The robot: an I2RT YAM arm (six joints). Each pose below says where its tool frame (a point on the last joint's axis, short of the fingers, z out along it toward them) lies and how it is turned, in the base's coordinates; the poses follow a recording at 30 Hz.
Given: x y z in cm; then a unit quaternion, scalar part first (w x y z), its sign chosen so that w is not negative.
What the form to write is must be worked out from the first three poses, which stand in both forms.
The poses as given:
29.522 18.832 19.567 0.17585 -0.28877 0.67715 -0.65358
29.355 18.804 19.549 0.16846 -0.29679 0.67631 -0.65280
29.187 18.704 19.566 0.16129 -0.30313 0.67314 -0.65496
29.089 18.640 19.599 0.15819 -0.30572 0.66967 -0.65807
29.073 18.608 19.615 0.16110 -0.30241 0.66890 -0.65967
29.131 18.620 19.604 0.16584 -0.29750 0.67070 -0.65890
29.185 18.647 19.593 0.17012 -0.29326 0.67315 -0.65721
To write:
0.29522 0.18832 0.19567 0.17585 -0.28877 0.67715 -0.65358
0.29355 0.18804 0.19549 0.16846 -0.29679 0.67631 -0.65280
0.29187 0.18704 0.19566 0.16129 -0.30313 0.67314 -0.65496
0.29089 0.18640 0.19599 0.15819 -0.30572 0.66967 -0.65807
0.29073 0.18608 0.19615 0.16110 -0.30241 0.66890 -0.65967
0.29131 0.18620 0.19604 0.16584 -0.29750 0.67070 -0.65890
0.29185 0.18647 0.19593 0.17012 -0.29326 0.67315 -0.65721

